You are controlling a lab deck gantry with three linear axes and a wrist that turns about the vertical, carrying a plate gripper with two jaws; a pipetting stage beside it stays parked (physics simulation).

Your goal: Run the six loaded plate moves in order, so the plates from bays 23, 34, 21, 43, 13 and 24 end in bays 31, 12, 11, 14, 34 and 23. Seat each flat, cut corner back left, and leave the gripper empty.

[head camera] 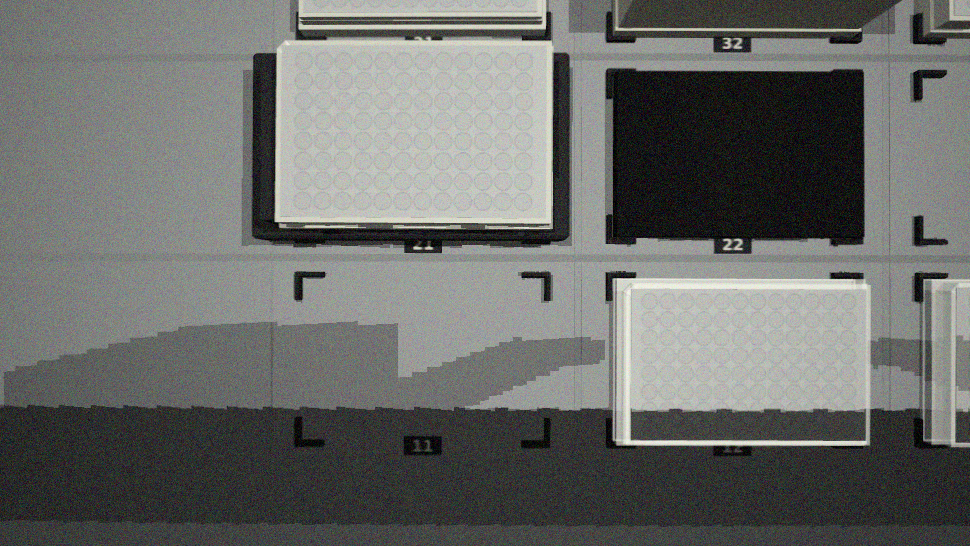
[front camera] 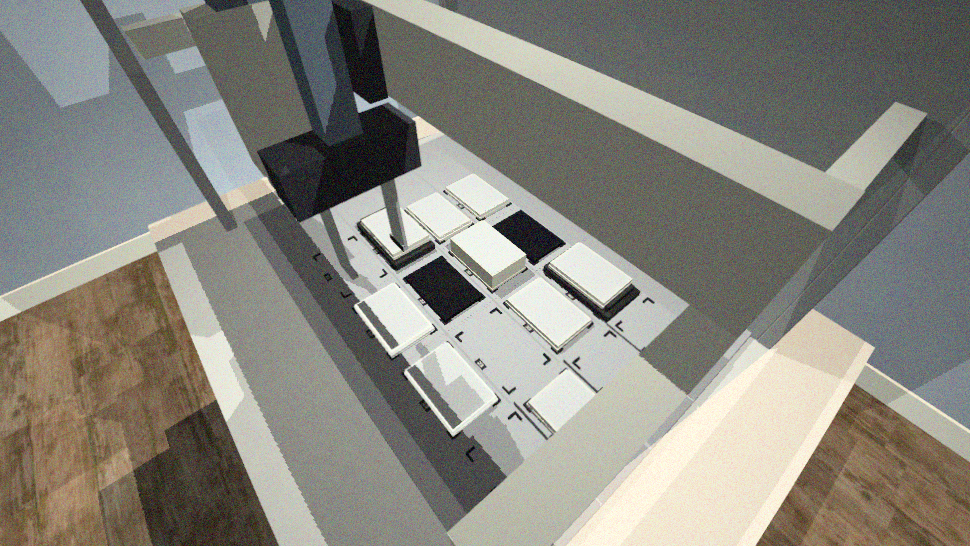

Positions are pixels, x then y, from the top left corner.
Labels:
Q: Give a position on a black block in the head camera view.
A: At 696, 154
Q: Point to a bay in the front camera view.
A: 601, 358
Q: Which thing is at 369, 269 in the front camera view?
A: A bay.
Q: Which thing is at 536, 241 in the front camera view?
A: A black block.

